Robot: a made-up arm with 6 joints.
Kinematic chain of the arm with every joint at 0, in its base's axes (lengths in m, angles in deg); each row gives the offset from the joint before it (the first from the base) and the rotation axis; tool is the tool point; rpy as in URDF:
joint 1: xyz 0 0 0.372 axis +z
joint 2: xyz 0 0 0 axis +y
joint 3: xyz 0.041 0 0.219 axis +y
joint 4: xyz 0.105 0 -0.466 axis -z
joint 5: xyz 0 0 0 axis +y
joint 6: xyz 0.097 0 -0.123 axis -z
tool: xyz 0 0 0 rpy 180 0 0
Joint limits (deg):
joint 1: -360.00..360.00
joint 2: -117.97..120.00
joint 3: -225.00..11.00
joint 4: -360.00..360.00
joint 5: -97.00..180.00
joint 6: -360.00..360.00
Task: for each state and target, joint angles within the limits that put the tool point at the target. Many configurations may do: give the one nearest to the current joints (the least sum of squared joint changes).
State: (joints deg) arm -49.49 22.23 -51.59 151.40 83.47 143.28
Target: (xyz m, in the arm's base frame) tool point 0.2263 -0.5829 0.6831
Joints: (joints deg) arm -73.05 -4.63 -73.15 157.00 87.72 143.28
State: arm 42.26 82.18 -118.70 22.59 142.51 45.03
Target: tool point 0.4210 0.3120 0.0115
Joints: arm 30.41 82.06 -127.63 20.96 131.10 45.03
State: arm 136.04 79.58 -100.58 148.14 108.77 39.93
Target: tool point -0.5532 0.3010 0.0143
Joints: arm 143.40 74.64 -96.80 144.78 115.77 39.93
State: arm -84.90 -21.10 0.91 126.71 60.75 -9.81
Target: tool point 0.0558 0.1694 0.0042
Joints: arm -85.34 32.07 11.00 111.73 66.73 -9.81
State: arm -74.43 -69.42 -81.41 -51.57 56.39 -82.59
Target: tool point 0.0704 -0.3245 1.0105
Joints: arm -73.70 -40.03 -87.23 -52.43 49.18 -82.59
